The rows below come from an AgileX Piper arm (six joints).
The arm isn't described. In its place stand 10 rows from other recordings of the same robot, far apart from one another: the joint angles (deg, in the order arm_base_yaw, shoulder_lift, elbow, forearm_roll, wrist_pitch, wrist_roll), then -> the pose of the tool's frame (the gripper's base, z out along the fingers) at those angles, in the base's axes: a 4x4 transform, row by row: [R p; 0 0 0 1], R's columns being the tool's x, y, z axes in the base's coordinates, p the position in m.
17.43 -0.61 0.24 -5.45 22.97 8.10 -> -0.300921 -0.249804 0.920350 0.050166; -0.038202 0.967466 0.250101 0.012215; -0.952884 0.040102 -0.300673 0.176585; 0 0 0 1
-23.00 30.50 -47.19 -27.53 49.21 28.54 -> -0.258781 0.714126 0.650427 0.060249; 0.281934 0.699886 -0.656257 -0.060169; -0.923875 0.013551 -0.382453 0.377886; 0 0 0 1
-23.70 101.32 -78.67 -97.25 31.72 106.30 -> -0.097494 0.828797 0.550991 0.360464; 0.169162 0.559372 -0.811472 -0.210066; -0.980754 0.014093 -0.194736 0.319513; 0 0 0 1
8.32 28.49 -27.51 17.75 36.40 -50.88 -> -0.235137 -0.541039 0.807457 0.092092; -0.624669 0.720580 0.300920 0.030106; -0.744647 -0.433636 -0.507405 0.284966; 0 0 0 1
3.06 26.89 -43.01 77.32 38.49 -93.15 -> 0.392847 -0.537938 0.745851 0.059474; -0.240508 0.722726 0.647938 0.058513; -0.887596 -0.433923 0.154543 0.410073; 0 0 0 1
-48.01 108.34 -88.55 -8.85 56.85 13.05 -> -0.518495 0.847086 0.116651 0.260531; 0.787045 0.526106 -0.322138 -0.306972; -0.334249 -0.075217 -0.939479 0.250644; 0 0 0 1
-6.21 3.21 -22.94 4.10 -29.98 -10.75 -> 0.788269 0.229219 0.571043 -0.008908; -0.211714 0.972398 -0.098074 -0.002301; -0.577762 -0.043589 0.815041 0.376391; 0 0 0 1
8.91 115.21 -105.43 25.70 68.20 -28.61 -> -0.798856 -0.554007 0.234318 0.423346; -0.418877 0.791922 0.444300 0.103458; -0.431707 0.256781 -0.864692 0.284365; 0 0 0 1
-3.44 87.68 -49.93 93.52 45.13 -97.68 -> -0.459810 -0.596105 0.658204 0.309375; -0.005679 0.743166 0.669083 0.045890; -0.887999 0.303913 -0.345101 0.258156; 0 0 0 1
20.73 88.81 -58.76 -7.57 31.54 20.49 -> -0.832450 -0.119202 0.541127 0.301024; -0.056495 0.989756 0.131117 0.107223; -0.551213 0.078578 -0.830656 0.244285; 0 0 0 1
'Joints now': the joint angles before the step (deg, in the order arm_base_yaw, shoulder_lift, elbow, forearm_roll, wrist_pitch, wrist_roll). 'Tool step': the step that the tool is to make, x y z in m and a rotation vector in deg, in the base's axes. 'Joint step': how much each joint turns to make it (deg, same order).
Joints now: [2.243, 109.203, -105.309, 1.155, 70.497, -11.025]
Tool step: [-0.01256, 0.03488, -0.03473, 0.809, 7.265, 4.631]
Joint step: [4.750, 0.000, 7.174, 1.375, -0.001, 0.055]
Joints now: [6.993, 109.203, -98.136, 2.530, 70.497, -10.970]
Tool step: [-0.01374, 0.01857, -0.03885, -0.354, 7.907, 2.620]
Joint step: [2.766, 1.049, 6.825, 0.813, -0.001, 0.000]
